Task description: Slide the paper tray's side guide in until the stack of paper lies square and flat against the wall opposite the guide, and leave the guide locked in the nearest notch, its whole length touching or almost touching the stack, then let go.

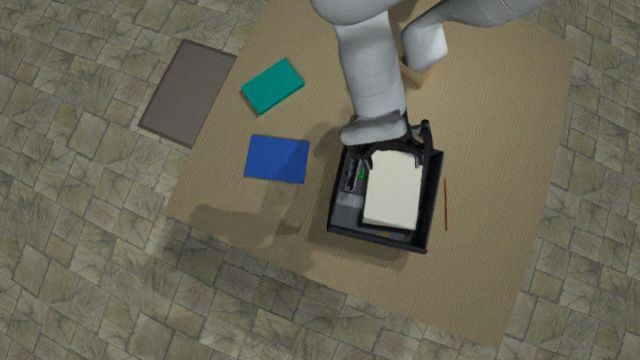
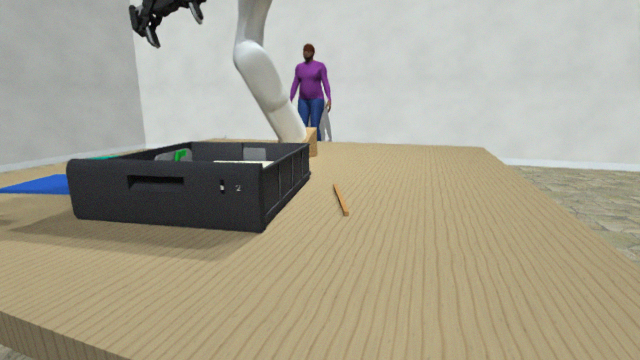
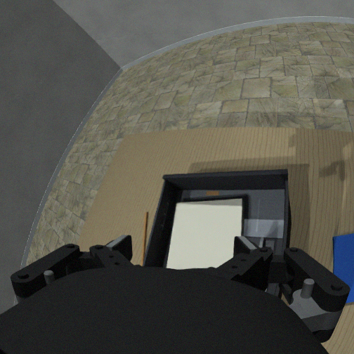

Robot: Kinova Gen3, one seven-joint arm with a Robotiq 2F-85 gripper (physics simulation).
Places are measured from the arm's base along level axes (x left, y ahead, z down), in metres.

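Pixels of known places: gripper, fingertip midpoint: [image 1: 393, 165] [image 2: 177, 33]; arm's base at its link origin: [image 2: 293, 138].
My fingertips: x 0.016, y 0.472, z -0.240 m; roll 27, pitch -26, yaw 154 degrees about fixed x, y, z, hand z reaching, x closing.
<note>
Ahead of a thing's pixels: the offset from my fingertips to its top centre.
The black paper tray @(dx +0.070, dy +0.006, dz +0.206 m) [image 1: 377, 243] [image 2: 165, 202] [image 3: 225, 180] stands on the table. The cream paper stack @(dx +0.094, dy -0.016, dz +0.258 m) [image 1: 393, 192] [image 2: 243, 162] [image 3: 207, 232] lies in it, looking slightly turned against the tray's walls. A narrow dark strip shows between the stack and the wall on the pencil side. The grey side guide @(dx -0.031, dy -0.002, dz +0.220 m) [image 1: 352, 176] [image 2: 165, 156] with its green catch @(dx -0.021, dy -0.004, dz +0.220 m) [image 1: 361, 173] [image 2: 181, 154] is on the blue book's side, seemingly apart from the stack; its notch cannot be told. My gripper [image 1: 394, 161] [image 2: 177, 32] [image 3: 181, 248] is open and empty, high above the tray, partly hiding its far end.
A blue book @(dx -0.302, dy +0.074, dz +0.293 m) [image 1: 277, 159] [image 2: 42, 184] [image 3: 345, 267] and a teal book @(dx -0.450, dy -0.156, dz +0.283 m) [image 1: 273, 86] lie on the guide's side of the tray. An orange pencil @(dx +0.300, dy -0.061, dz +0.294 m) [image 1: 447, 205] [image 2: 341, 200] [image 3: 146, 237] lies along the other side. A wooden block [image 1: 416, 77] [image 2: 312, 141] stands behind, near the arm.
</note>
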